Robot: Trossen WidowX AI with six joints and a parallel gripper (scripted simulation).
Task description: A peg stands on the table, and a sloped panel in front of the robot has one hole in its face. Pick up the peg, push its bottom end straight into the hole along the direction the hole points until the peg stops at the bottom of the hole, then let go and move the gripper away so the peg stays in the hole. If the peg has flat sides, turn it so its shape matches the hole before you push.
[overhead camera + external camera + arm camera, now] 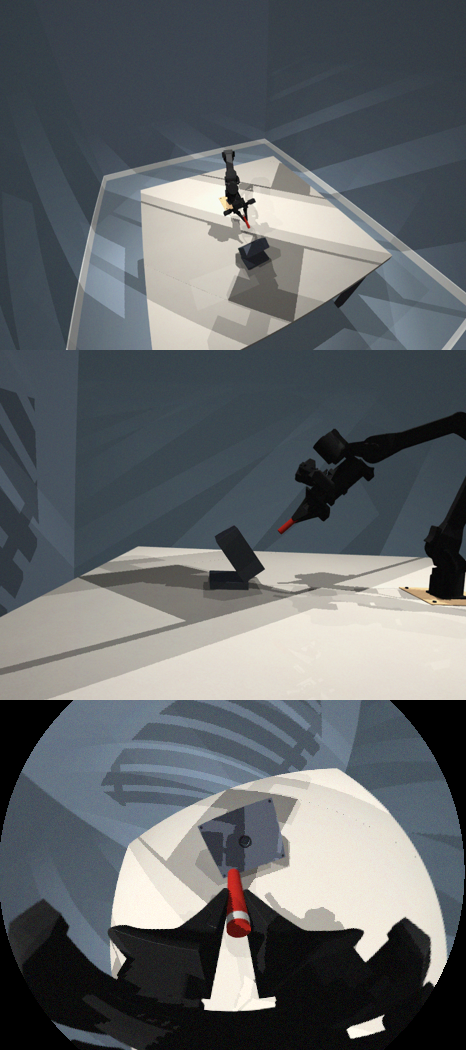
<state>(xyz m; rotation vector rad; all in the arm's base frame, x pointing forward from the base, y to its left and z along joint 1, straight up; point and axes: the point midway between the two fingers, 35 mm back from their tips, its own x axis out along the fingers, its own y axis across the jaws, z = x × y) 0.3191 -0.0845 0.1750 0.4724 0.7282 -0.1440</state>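
Right now my gripper tip is 120 mm short of the sloped panel, 80 mm above it and 30 mm to the left of it. Round my gripper tip: dark base block 150 mm below, 140 mm ahead, 30 mm to the right; red round peg 10 mm behind, 10 mm above.
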